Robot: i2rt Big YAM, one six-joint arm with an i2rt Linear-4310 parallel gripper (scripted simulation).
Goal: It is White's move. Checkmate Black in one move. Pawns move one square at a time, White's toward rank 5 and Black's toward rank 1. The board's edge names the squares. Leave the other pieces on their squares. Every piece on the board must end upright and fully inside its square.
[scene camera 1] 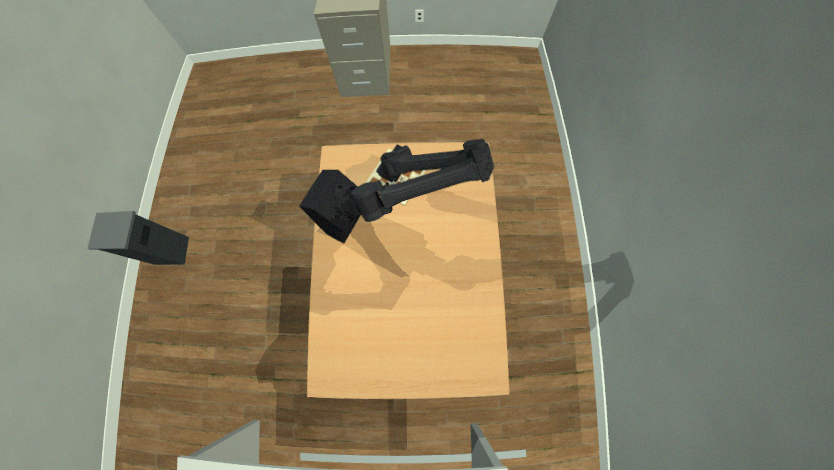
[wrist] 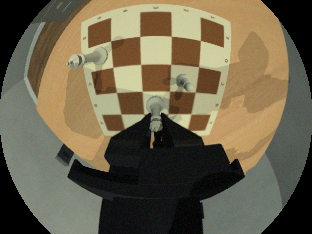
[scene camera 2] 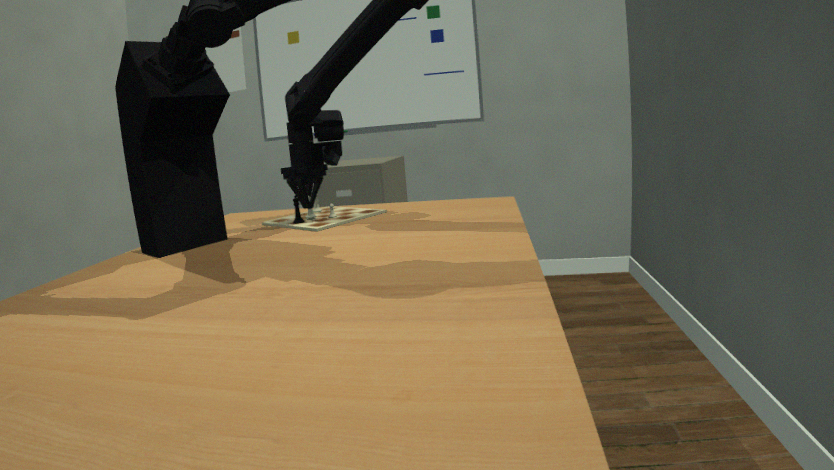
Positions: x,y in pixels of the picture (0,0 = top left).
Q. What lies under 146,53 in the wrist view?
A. A chessboard.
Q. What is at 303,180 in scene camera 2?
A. My gripper.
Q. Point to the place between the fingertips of my gripper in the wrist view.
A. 156,116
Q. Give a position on a chessboard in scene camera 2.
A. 345,215
